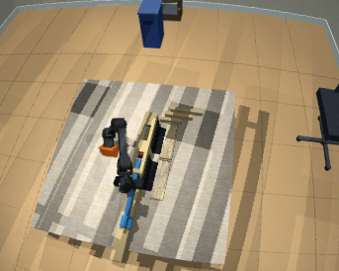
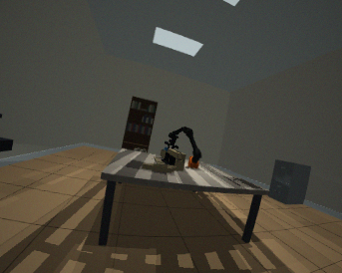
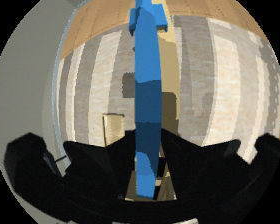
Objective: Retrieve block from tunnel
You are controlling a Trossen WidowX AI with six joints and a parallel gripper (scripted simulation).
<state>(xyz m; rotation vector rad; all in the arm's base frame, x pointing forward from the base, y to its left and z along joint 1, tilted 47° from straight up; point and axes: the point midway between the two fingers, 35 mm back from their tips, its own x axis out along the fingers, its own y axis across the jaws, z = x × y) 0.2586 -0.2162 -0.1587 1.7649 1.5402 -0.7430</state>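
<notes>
My gripper tip is now 80 mm to the right of the tan covered tunnel, 50 mm above it and 20 mm short of it. The rest, counted from my gripper tip: small red block (250 mm to the left, 10 mm below, 10 mm behind).
</notes>
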